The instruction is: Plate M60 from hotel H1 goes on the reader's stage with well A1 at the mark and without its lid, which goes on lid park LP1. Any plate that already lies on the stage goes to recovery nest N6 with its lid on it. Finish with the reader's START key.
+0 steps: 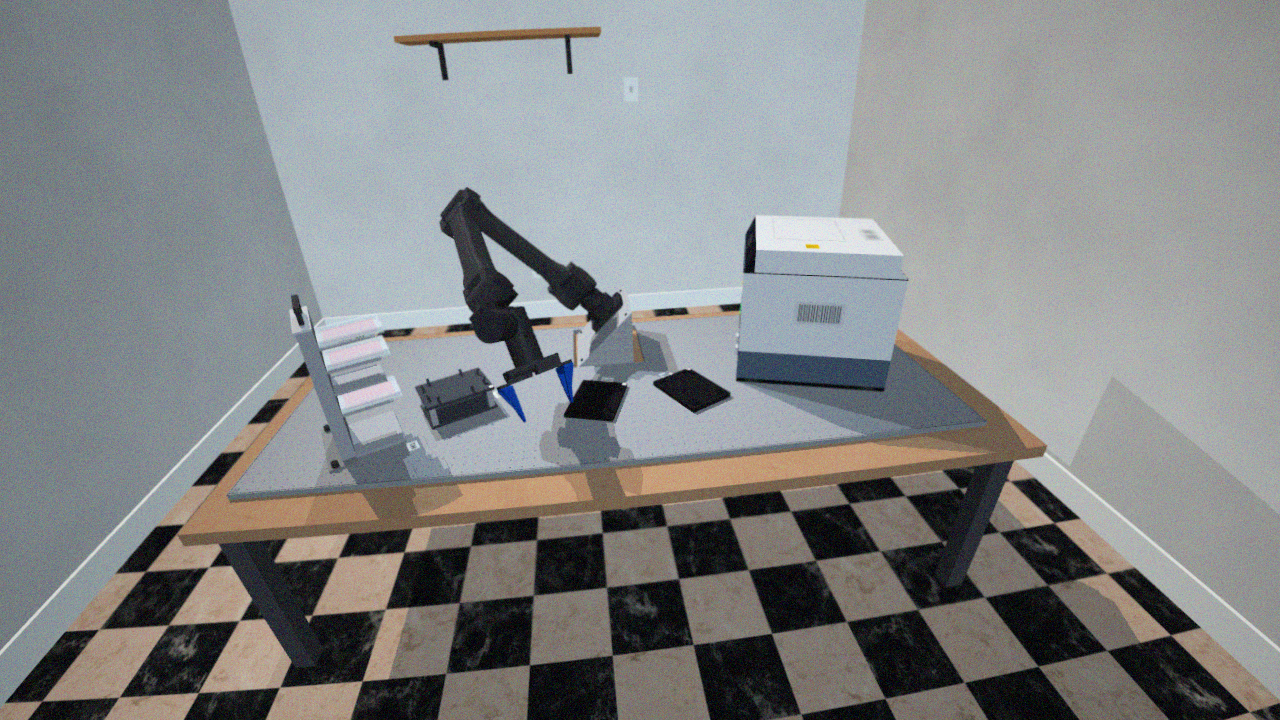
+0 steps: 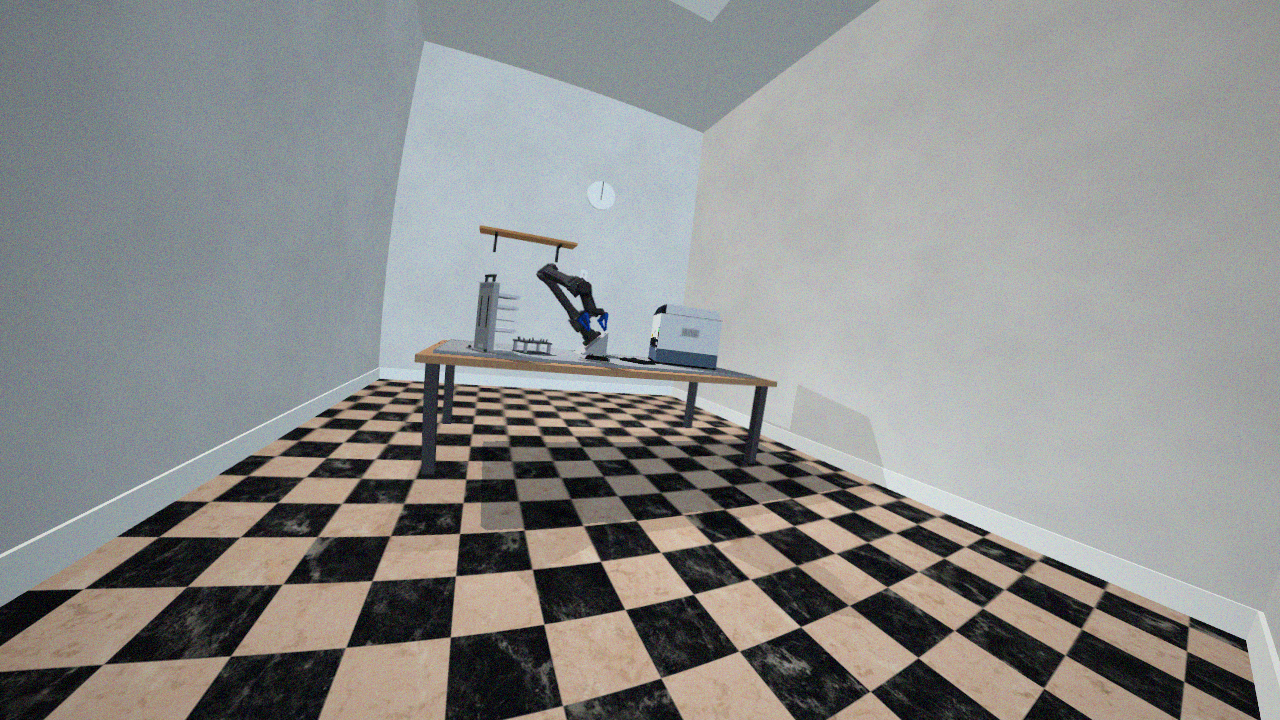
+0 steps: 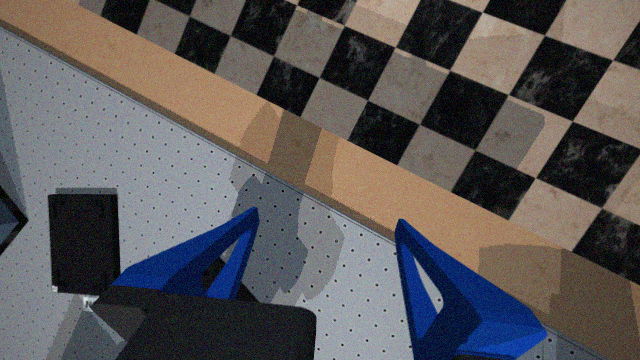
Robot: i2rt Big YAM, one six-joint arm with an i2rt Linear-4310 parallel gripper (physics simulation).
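Where they show: gripper, fingertip midpoint: (image 1: 548, 412) (image 2: 597, 330) (image 3: 326, 219); arm's base, origin of the base link: (image 1: 608, 313) (image 2: 592, 339).
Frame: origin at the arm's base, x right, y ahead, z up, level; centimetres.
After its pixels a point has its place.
Note:
My gripper (image 1: 547, 410) @(x 14.9, y 59.9, z 6.1 cm) (image 2: 594, 320) @(x 14.9, y 59.9, z 6.1 cm) (image 3: 326, 219) @(x 14.9, y 59.9, z 6.1 cm) is wide open with blue fingers, empty, above the board between the dark rack and the black pads. A hotel tower (image 1: 324, 385) @(x 60.3, y 49.2, z 10.0 cm) (image 2: 486, 315) @(x 63.7, y 46.6, z 7.3 cm) stands at the left, holding pale plates with pinkish tops, among them an upper plate (image 1: 350, 332) @(x 55.1, y 42.7, z 18.3 cm), one below it (image 1: 355, 356) @(x 55.4, y 43.1, z 13.0 cm) and a lower one (image 1: 367, 394) @(x 56.4, y 40.9, z 2.4 cm). Their labels are unreadable, so M60 cannot be told. The white reader (image 1: 819, 313) @(x -48.7, y 35.6, z 11.3 cm) (image 2: 687, 336) @(x -47.3, y 35.1, z 8.9 cm) stands at the right; its stage and START key do not show. Which places are LP1 and N6 cannot be told.
A dark grey rack (image 1: 458, 400) (image 2: 532, 346) with upright pegs stands between hotel and gripper. One flat black pad (image 1: 597, 400) @(x 5.5, y 34.9, z -8.1 cm) lies right of the gripper, another (image 1: 691, 389) @(x -18.2, y 33.9, z -7.9 cm) (image 3: 84, 242) @(x -17.8, y 33.5, z -7.9 cm) nearer the reader. The arm's pale base mount (image 1: 610, 335) @(x 0.4, y 13.9, z -0.7 cm) is behind them. A wall shelf (image 1: 497, 35) (image 2: 528, 237) hangs behind.

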